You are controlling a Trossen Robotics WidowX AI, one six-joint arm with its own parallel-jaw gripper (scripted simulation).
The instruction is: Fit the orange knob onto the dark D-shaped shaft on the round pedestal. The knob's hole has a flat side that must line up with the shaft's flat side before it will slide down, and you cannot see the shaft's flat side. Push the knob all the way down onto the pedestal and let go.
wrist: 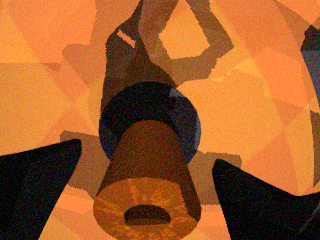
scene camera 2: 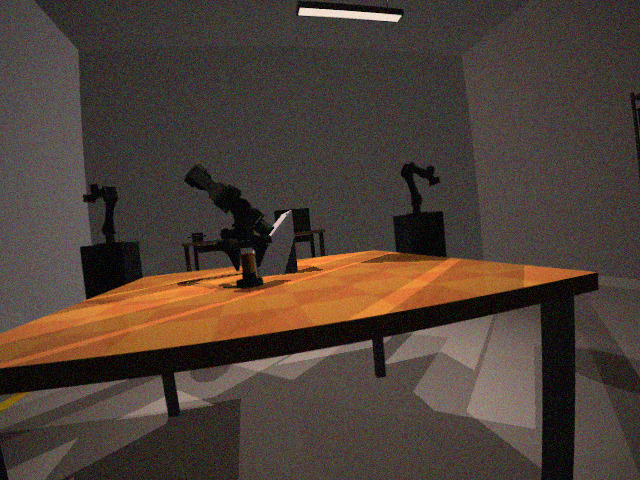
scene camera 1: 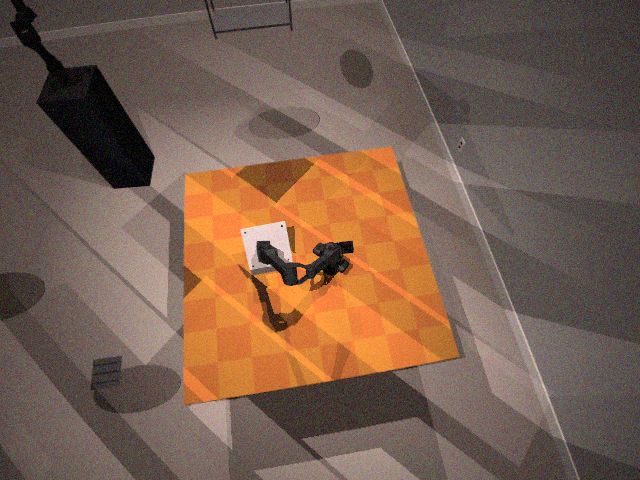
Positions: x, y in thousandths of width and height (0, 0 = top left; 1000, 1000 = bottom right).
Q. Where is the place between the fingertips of my gripper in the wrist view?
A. At 464, 660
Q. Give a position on a pedestal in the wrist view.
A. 464, 419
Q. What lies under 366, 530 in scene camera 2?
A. My gripper.
